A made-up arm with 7 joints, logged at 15 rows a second.
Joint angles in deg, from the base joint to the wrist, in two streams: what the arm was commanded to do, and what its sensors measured. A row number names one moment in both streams.
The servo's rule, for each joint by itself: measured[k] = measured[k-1] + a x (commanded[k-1-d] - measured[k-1]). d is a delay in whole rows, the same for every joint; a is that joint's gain. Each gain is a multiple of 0.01, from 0.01 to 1. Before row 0 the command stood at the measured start. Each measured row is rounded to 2 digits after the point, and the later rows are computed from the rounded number. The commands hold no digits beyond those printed.
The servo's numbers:
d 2
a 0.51 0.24 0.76 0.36 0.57 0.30 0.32
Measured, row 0:
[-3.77 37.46 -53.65 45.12 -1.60 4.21 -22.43]
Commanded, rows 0 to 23:
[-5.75 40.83 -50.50 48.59 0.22 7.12 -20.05]
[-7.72 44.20 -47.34 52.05 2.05 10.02 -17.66]
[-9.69 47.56 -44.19 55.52 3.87 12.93 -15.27]
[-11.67 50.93 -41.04 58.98 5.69 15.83 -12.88]
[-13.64 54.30 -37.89 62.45 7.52 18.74 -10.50]
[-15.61 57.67 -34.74 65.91 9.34 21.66 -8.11]
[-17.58 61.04 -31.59 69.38 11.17 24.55 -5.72]
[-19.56 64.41 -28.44 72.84 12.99 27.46 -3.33]
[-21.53 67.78 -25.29 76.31 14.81 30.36 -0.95]
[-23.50 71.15 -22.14 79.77 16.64 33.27 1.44]
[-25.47 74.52 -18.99 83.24 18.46 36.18 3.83]
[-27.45 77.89 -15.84 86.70 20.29 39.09 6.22]
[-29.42 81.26 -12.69 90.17 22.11 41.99 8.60]
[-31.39 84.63 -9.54 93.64 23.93 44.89 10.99]
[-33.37 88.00 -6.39 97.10 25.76 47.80 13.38]
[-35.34 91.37 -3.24 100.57 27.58 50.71 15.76]
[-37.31 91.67 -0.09 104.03 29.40 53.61 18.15]
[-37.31 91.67 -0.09 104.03 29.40 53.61 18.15]
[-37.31 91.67 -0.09 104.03 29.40 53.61 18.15]
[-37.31 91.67 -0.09 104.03 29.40 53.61 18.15]
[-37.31 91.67 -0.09 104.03 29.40 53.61 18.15]
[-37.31 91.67 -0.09 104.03 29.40 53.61 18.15]
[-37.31 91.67 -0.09 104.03 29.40 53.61 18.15]
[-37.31 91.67 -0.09 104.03 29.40 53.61 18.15]
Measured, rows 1 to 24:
[-3.77 37.46 -53.65 45.12 -1.60 4.21 -22.43]
[-3.77 37.46 -53.65 45.12 -1.60 4.21 -22.43]
[-4.78 38.27 -51.26 46.37 -0.56 5.08 -21.67]
[-6.28 39.69 -48.28 48.41 0.93 6.56 -20.39]
[-8.02 41.58 -45.17 50.97 2.61 8.47 -18.75]
[-9.88 43.82 -42.03 53.85 4.37 10.68 -16.87]
[-11.80 46.34 -38.88 56.95 6.17 13.10 -14.83]
[-13.74 49.06 -35.73 60.18 7.98 15.67 -12.68]
[-15.70 51.94 -32.58 63.49 9.80 18.33 -10.45]
[-17.67 54.93 -29.43 66.86 11.62 21.07 -8.17]
[-19.64 58.01 -26.28 70.26 13.44 23.86 -5.86]
[-21.61 61.16 -23.13 73.68 15.26 26.68 -3.52]
[-23.58 64.37 -19.98 77.12 17.08 29.53 -1.17]
[-25.55 67.61 -16.83 80.57 18.91 32.40 1.19]
[-27.52 70.89 -13.68 84.03 20.73 35.28 3.56]
[-29.49 74.19 -10.53 87.49 22.55 38.16 5.94]
[-31.47 77.50 -7.38 90.95 24.38 41.05 8.32]
[-33.44 80.83 -4.23 94.41 26.20 43.95 10.70]
[-35.41 83.43 -1.08 97.87 28.02 46.85 13.08]
[-36.38 85.41 -0.33 100.09 28.81 48.88 14.70]
[-36.85 86.91 -0.15 101.51 29.15 50.30 15.80]
[-37.08 88.05 -0.10 102.42 29.29 51.29 16.55]
[-37.20 88.92 -0.09 103.00 29.35 51.99 17.06]
[-37.26 89.58 -0.09 103.37 29.38 52.48 17.41]

